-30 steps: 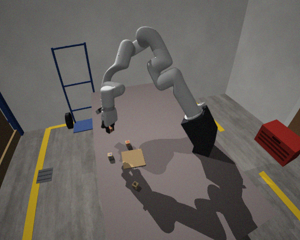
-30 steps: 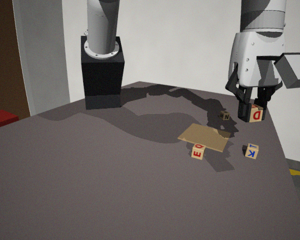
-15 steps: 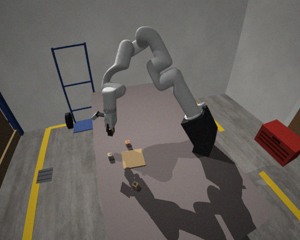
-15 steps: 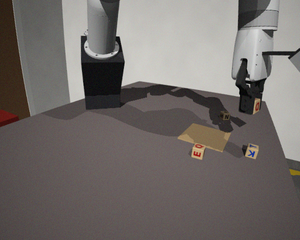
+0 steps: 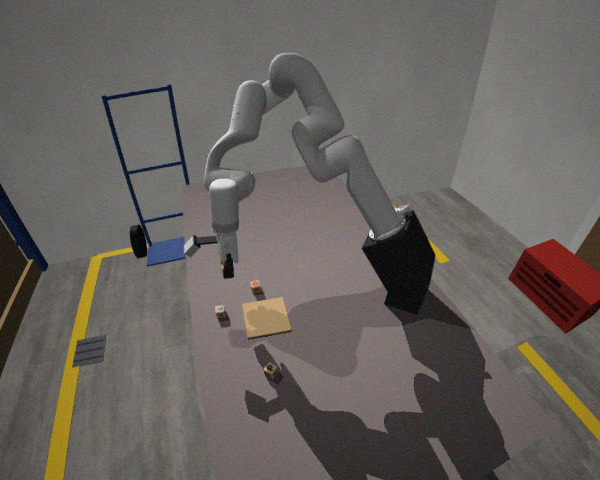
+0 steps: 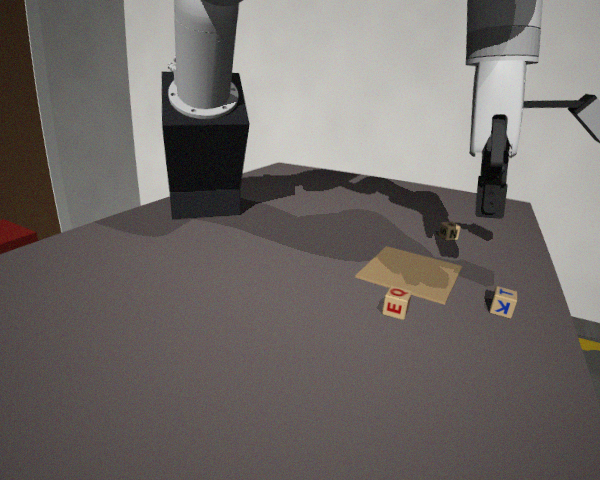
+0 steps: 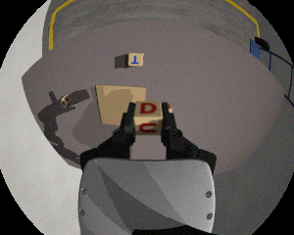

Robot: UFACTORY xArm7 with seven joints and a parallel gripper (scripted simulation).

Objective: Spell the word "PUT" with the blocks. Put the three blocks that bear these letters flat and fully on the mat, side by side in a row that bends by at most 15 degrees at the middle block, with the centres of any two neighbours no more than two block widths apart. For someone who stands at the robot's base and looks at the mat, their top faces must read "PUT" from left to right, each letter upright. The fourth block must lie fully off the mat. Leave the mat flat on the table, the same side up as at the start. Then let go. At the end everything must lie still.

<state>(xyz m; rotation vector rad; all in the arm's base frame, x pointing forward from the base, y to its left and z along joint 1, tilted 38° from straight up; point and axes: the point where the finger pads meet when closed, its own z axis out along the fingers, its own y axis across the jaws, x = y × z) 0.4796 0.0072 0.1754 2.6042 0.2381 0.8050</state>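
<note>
My gripper is now 16 cm above the tan mat, 9 cm to the right of it and 9 cm past it.
</note>
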